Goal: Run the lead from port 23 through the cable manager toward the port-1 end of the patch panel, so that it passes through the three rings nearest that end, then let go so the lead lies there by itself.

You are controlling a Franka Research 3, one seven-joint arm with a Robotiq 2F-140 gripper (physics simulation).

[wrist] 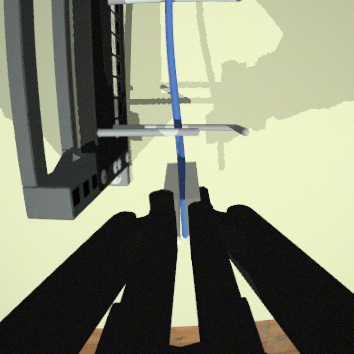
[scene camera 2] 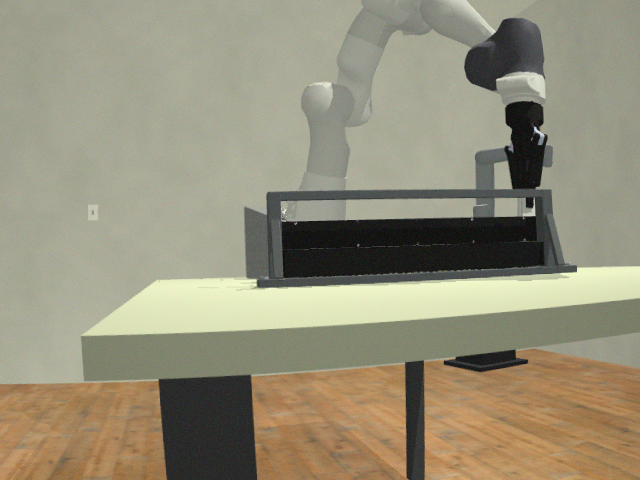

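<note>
My gripper (scene camera 2: 529,204) (wrist: 182,178) points down and is shut on the blue lead (wrist: 172,75). The lead's short end sticks out between the fingertips, and the rest runs up the wrist view. It crosses the nearest metal ring (wrist: 145,132) close ahead of the fingers, and the ring's bar covers a bit of it. Another ring (wrist: 215,1) shows at the top edge, where the lead also crosses. The patch panel (scene camera 2: 413,258) (wrist: 102,75) is black, with its row of ports at the left in the wrist view. Port 23 and the lead's far end cannot be made out.
A grey frame (scene camera 2: 408,194) (wrist: 50,202) holds the panel on the pale table (scene camera 2: 330,304) (wrist: 300,165). In the scene view my gripper is behind the frame's right end. A grey bracket (scene camera 2: 484,178) stands behind there. A grey plate (scene camera 2: 255,242) stands at the frame's left end.
</note>
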